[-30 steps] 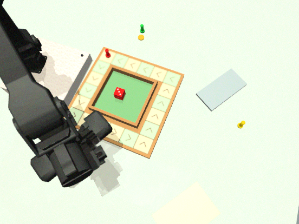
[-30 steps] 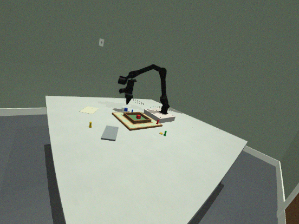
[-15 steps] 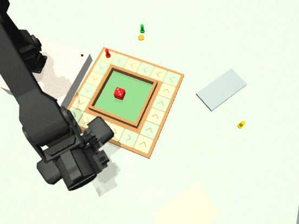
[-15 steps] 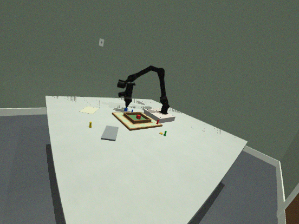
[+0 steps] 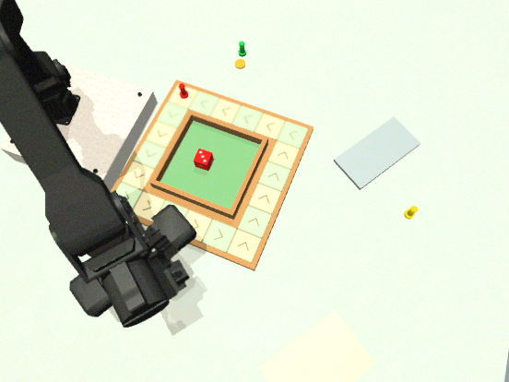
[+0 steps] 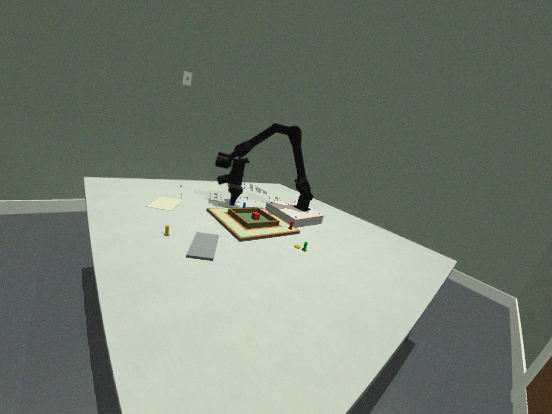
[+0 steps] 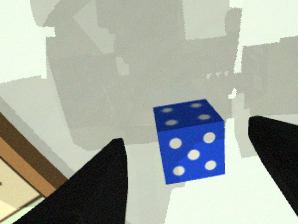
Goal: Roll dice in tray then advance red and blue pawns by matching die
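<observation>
Now: the red pawn 3 cm behind my gripper tip, 34 cm to the left of it and 2 cm above it. The rest, counted from my gripper tip: blue pawn: 1 cm ahead, 10 cm to the left, 2 cm above; pale yellow sheet: 29 cm ahead, 9 cm to the right, 1 cm below; green tray: 6 cm ahead, 20 cm to the left, 1 cm below.
</observation>
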